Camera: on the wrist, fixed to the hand. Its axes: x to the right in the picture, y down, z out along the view.
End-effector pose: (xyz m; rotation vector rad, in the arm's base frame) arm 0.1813 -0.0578 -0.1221 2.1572 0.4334 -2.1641
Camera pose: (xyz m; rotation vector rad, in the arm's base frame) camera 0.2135 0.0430 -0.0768 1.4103 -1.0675 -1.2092
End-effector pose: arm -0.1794 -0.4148 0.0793 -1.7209 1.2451 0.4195
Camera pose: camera -0.1210 -0.4406 0.1751 -0.2790 2.3161 1.1867
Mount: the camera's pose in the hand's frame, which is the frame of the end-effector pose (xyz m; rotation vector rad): -0.0296 -0.0963 -0.0557 0.1278 -0.0456 1.5770
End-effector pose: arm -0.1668 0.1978 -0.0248 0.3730 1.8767 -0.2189
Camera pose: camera -0.2420 0.1221 0.0184 1.7351 1.0575 0.7091
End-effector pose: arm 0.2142 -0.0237 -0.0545 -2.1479 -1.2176 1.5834
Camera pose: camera 0.2129 0.0328 0.0458 2.1180 -0.6850 -1.3171
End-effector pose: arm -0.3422 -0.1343 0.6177 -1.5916 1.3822 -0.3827
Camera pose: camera -0.3363 -0.1426 0.7324 -0.0791 2.0375 0.5089
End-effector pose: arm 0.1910 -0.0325 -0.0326 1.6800 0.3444 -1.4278
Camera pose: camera 0.1519 0.0743 -0.0505 1.3177 -0.9515 -0.2565
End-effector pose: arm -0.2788 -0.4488 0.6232 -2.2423 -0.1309 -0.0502
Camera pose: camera -0.3185 -0.4349 0.7304 -1.6562 1.5164 0.8059
